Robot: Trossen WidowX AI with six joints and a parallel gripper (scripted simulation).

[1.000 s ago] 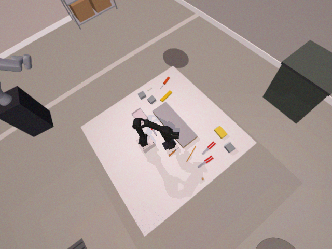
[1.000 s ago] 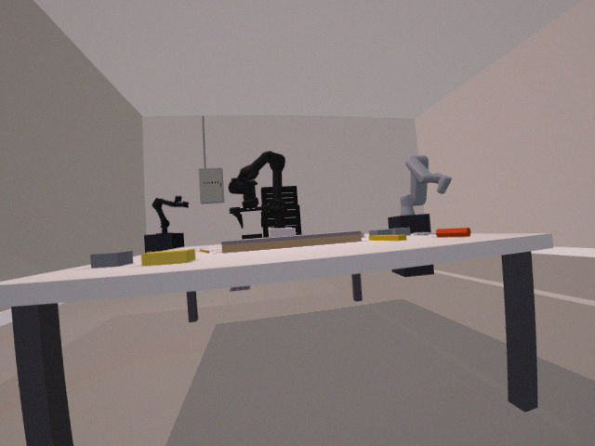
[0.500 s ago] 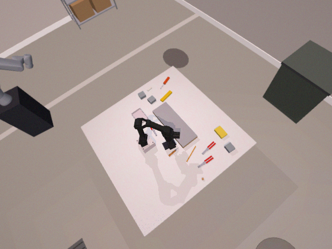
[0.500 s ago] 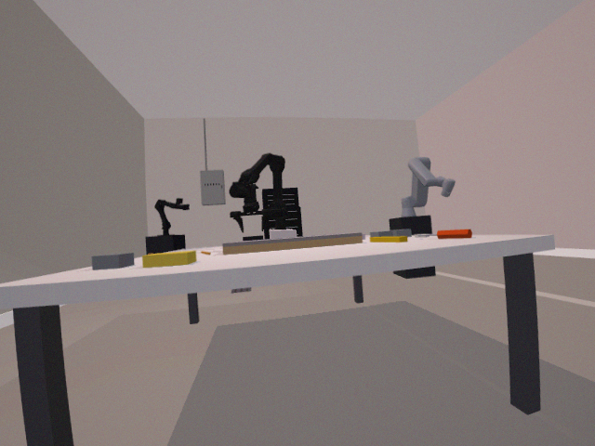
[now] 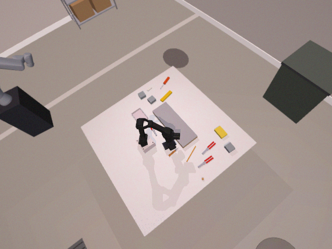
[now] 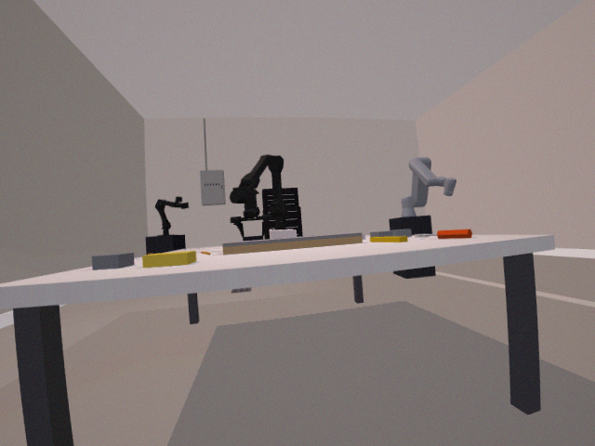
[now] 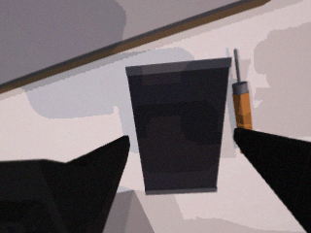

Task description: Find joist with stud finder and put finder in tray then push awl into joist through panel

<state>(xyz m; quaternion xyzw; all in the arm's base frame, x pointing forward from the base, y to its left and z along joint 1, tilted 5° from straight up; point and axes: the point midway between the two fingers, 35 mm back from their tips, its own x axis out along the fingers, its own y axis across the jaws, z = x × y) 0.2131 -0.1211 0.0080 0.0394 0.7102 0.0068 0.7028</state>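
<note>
Right now the stud finder is 40 mm below my gripper tip and 10 mm ahead of it. From my gripper tip the other things lie so: orange pencil (180 mm to the right, 140 mm ahead, 50 mm below); then awl (70 mm to the right, 40 mm below, 10 mm ahead); then square light (50 mm below, 30 mm ahead).
</note>
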